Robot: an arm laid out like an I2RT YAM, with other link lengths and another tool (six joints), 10 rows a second.
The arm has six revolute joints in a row. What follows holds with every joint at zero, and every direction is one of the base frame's. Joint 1 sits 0.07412 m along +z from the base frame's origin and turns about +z. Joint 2 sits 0.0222 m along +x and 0.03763 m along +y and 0.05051 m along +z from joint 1 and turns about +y. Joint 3 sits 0.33 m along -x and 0.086 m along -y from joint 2 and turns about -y. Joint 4 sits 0.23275 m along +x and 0.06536 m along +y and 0.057 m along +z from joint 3 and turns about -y. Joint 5 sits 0.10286 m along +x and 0.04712 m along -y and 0.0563 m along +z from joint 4 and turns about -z. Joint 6 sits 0.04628 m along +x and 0.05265 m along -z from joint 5 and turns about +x. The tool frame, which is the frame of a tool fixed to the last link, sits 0.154 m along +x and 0.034 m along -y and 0.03 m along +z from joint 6; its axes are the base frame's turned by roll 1.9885, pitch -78.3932 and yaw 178.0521 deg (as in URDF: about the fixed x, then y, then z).
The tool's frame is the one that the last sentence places.
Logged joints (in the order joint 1, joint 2, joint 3, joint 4, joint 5, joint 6), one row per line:
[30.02 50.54 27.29 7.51 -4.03 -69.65]
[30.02 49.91 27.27 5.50 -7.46 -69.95]
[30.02 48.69 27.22 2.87 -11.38 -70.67]
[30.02 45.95 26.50 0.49 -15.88 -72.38]
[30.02 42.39 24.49 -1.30 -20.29 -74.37]
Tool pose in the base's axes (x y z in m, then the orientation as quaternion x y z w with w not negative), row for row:
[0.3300 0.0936 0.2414 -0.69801 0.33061 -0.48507 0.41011]
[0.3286 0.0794 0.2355 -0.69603 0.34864 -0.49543 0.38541]
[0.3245 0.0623 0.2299 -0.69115 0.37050 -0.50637 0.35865]
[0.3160 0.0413 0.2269 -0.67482 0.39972 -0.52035 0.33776]
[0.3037 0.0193 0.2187 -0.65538 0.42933 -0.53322 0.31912]
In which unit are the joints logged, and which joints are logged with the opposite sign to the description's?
The joints are logged in degrees. Opposite sign: joint 5, joint 6.
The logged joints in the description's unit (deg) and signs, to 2 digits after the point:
[30.02 50.54 27.29 7.51 4.03 69.65]
[30.02 49.91 27.27 5.50 7.46 69.95]
[30.02 48.69 27.22 2.87 11.38 70.67]
[30.02 45.95 26.50 0.49 15.88 72.38]
[30.02 42.39 24.49 -1.30 20.29 74.37]

